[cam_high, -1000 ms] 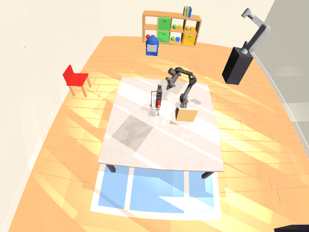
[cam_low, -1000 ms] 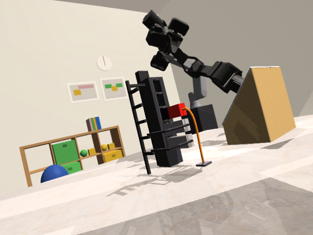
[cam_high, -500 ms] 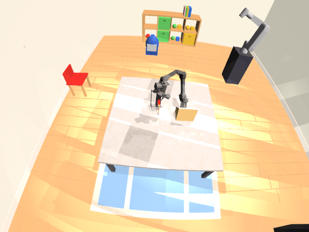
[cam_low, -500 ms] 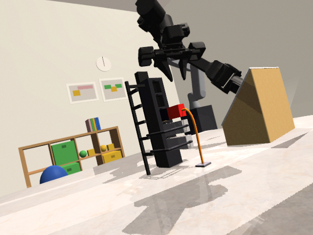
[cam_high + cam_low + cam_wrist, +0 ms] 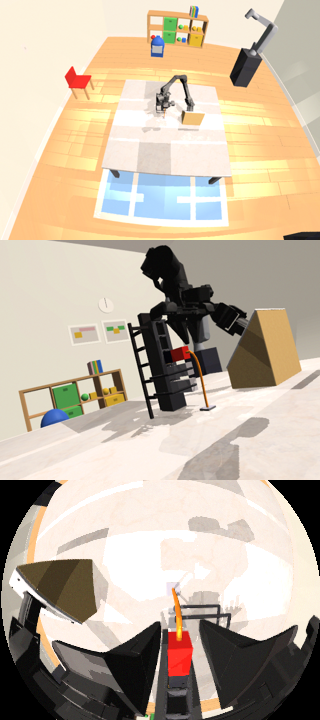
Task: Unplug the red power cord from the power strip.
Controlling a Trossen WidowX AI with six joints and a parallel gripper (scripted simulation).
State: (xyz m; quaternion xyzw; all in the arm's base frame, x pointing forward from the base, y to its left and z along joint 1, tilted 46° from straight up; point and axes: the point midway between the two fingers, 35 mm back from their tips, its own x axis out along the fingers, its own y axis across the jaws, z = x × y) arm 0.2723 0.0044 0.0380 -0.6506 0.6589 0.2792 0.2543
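The red plug is 70 mm to the right of my gripper tip, 10 mm below it and 10 mm ahead of it.
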